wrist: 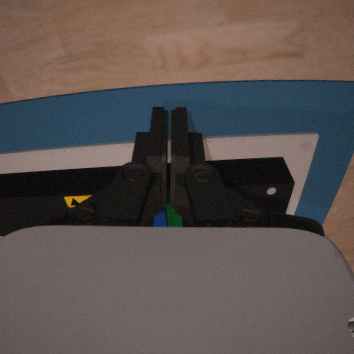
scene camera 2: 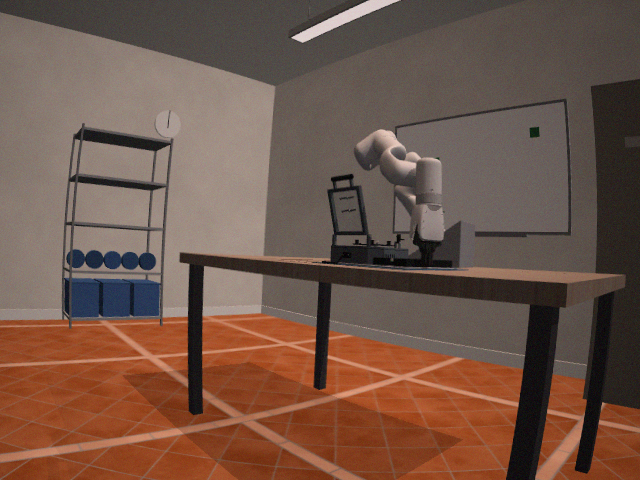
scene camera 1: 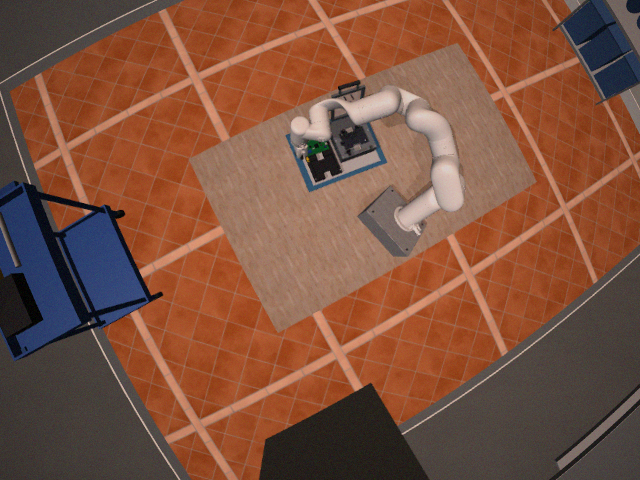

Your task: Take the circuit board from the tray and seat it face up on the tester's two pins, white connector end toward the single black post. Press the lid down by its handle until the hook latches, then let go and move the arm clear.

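Pixels of known places: gripper, fingertip midpoint: (wrist: 168, 131) (scene camera 2: 426, 266); arm's base at its link origin: (scene camera 1: 404, 219).
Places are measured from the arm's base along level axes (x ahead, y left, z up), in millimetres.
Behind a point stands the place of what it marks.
The green circuit board (scene camera 1: 317, 147) {x 494, y 139, z -71 mm} (wrist: 173, 218) {x 505, y 175, z -73 mm}, with a blue part on it, lies in the black tray (scene camera 1: 318, 168) {x 406, y 189, z -74 mm} (wrist: 240, 172) {x 548, y 201, z -74 mm}. Most of it is hidden by the arm and gripper in the wrist view. My gripper (scene camera 1: 301, 154) {x 515, y 229, z -83 mm} (scene camera 2: 427, 262) {x 515, y 229, z -83 mm} (wrist: 168, 131) {x 515, y 229, z -83 mm} is shut with nothing between its fingers. It points down low at the tray's outer edge, by the board. The tester (scene camera 1: 357, 150) {x 378, y -2, z -32 mm} (scene camera 2: 351, 253) {x 547, y -20, z -56 mm} stands beside the tray. Its lid (scene camera 2: 362, 211) {x 569, y 32, z 70 mm} stands open and nearly upright, with the black handle (scene camera 1: 349, 85) {x 576, y -41, z 181 mm} (scene camera 2: 342, 178) {x 589, y -35, z 172 mm} on top. The tester's pins and single post are too small to tell apart.
The tray and tester stand on a blue-edged mat (scene camera 1: 347, 176) {x 307, y 88, z -91 mm} (wrist: 260, 105) {x 564, y 229, z -90 mm} on the wooden table (scene camera 1: 289, 248) {x 164, y 496, z -92 mm} (scene camera 2: 496, 281) {x 763, y 531, z -98 mm}. The arm's grey base block (scene camera 1: 385, 219) {x 49, y 95, z 57 mm} (scene camera 2: 466, 245) {x 25, y 135, z -6 mm} stands near one table edge. The raised lid stands near the arm's links in the overhead view.
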